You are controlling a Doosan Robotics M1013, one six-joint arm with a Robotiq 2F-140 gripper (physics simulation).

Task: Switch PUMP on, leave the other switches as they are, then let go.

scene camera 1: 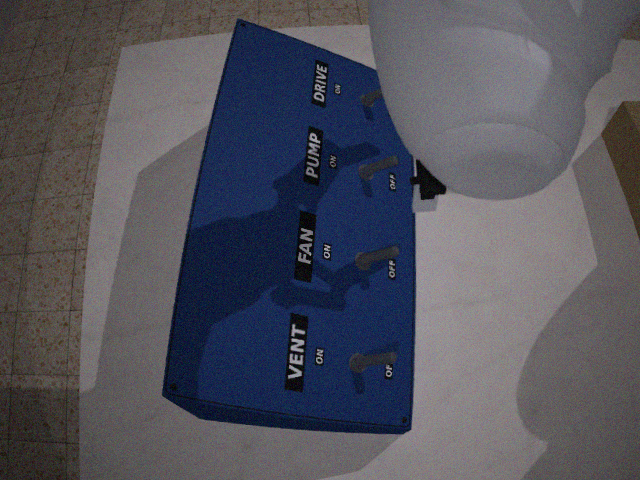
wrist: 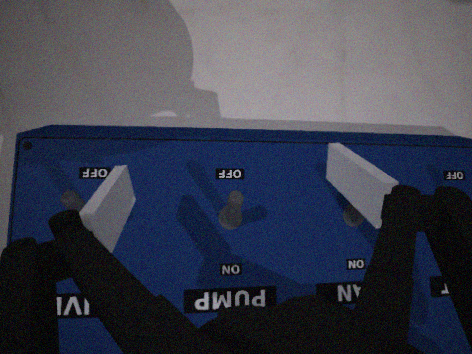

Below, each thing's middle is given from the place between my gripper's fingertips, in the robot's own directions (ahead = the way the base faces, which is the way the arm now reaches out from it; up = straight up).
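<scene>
Blue switch panel (scene camera 1: 274, 305): 130 mm ahead of my hand, 50 mm left of it, 50 mm below it.
</scene>
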